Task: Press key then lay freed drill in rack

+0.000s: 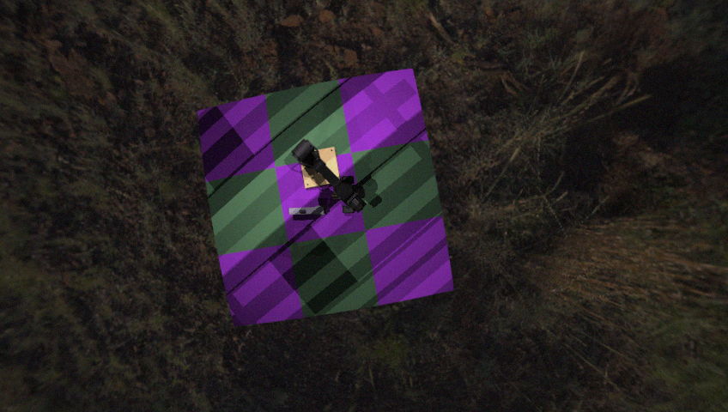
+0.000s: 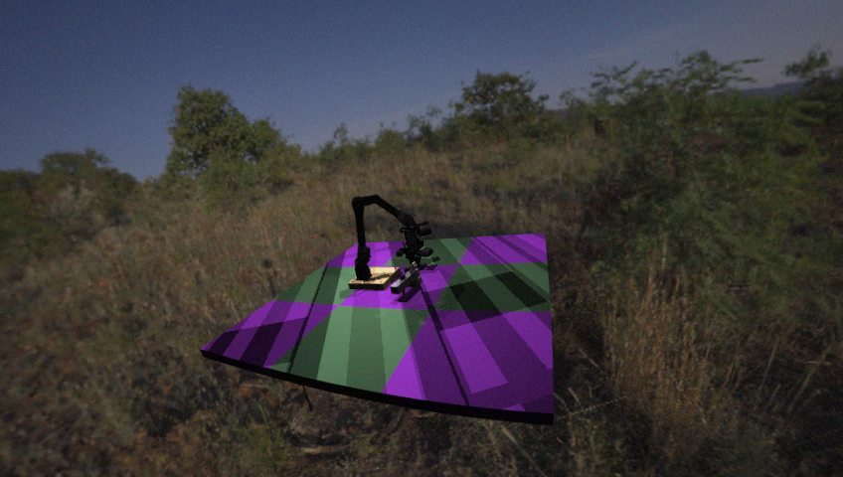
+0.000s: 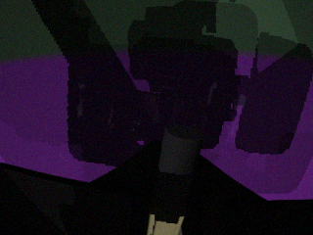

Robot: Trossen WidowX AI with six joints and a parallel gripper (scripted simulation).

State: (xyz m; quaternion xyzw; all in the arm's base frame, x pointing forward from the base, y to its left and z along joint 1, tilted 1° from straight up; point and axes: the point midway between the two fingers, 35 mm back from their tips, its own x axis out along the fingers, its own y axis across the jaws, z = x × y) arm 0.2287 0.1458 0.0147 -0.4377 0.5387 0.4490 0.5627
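Now: the drill 10 mm behind my gripper tip, 40 mm to the right of it and 30 mm above it. The rest, counted from my gripper tip: grey block: 10 mm behind, 50 mm to the right, 10 mm above.
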